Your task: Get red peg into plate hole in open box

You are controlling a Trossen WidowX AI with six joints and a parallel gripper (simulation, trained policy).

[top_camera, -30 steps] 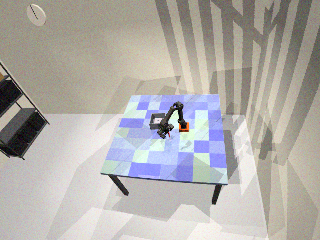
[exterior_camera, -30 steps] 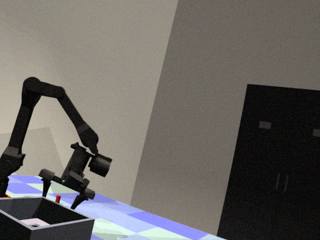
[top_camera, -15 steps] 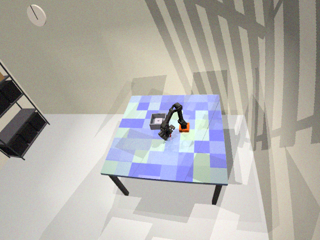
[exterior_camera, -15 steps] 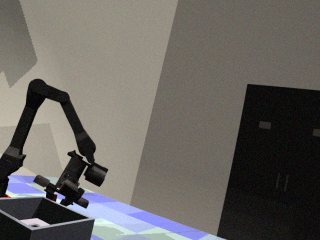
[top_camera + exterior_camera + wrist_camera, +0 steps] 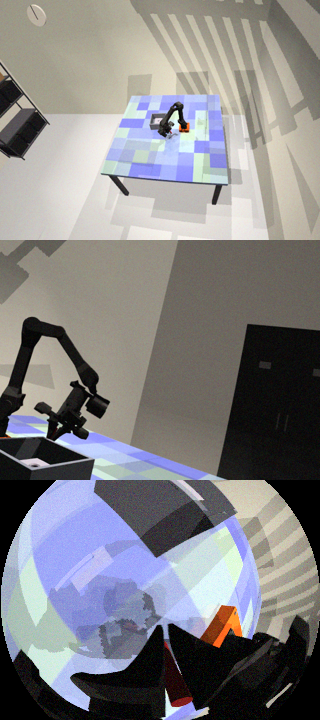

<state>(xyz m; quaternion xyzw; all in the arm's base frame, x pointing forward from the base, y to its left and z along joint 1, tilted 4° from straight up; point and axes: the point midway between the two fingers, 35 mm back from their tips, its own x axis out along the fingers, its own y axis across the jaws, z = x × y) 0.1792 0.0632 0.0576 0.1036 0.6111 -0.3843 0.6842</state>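
Right now the red peg is 30 mm to the left of my gripper tip, 20 mm behind it and 10 mm above it.
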